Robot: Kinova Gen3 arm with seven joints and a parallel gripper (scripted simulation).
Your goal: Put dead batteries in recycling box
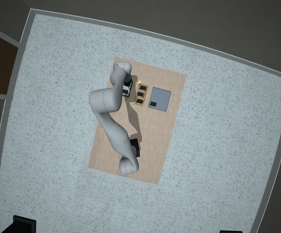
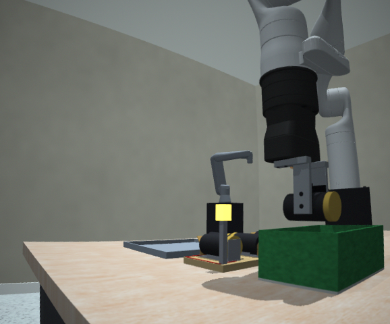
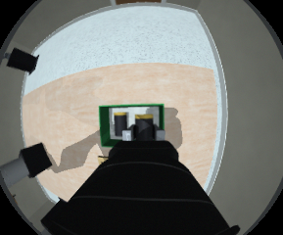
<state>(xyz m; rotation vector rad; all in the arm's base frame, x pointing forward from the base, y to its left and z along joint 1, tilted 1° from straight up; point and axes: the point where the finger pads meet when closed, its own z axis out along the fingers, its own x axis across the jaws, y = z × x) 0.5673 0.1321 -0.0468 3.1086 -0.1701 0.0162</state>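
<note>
The green recycling box is 8 cm below my hand, 3 cm behind it and 1 cm to the left of it. The rest, counted from my hand: grey tray (33 cm to the right, 9 cm below, 8 cm behind).
</note>
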